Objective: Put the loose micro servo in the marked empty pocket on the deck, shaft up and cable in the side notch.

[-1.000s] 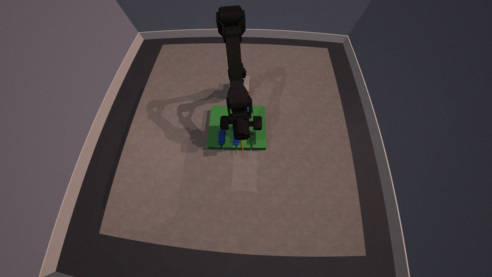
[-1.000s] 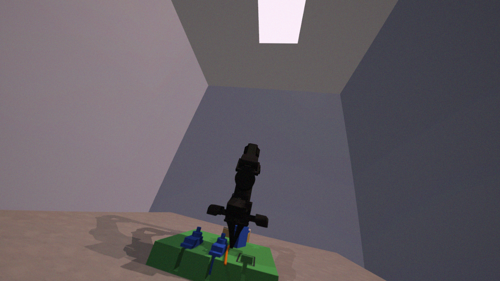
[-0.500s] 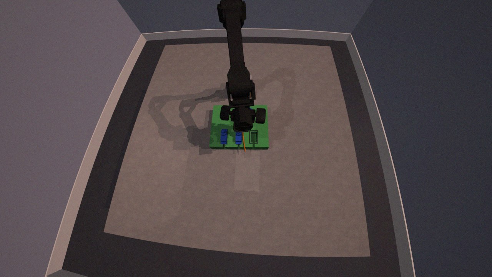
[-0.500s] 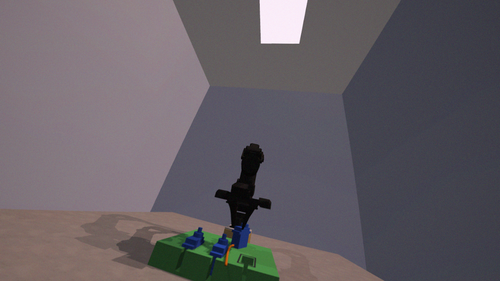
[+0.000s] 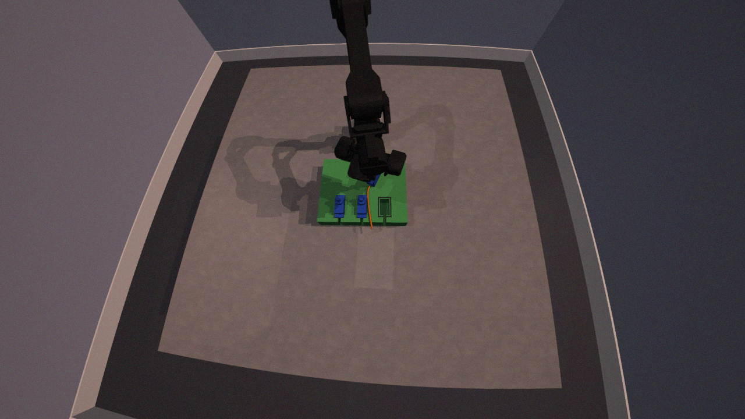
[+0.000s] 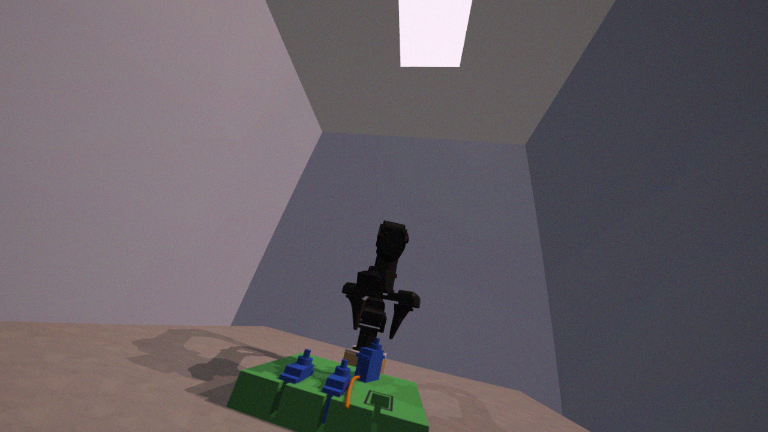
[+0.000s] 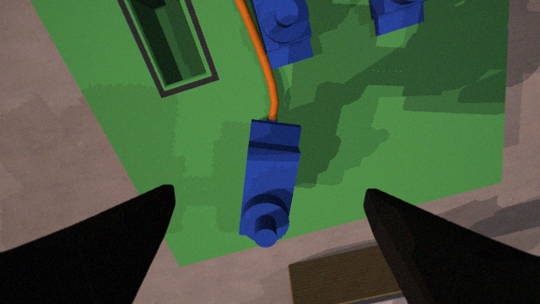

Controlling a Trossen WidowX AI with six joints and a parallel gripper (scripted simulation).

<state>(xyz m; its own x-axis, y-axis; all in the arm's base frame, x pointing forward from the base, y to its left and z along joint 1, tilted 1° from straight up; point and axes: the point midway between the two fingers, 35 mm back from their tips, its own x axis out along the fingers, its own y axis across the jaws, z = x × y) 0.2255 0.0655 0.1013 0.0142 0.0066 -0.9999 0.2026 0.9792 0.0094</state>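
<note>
My gripper tip is now 2 cm past the green deck, 3 cm to the left of it and 11 cm above it.
</note>
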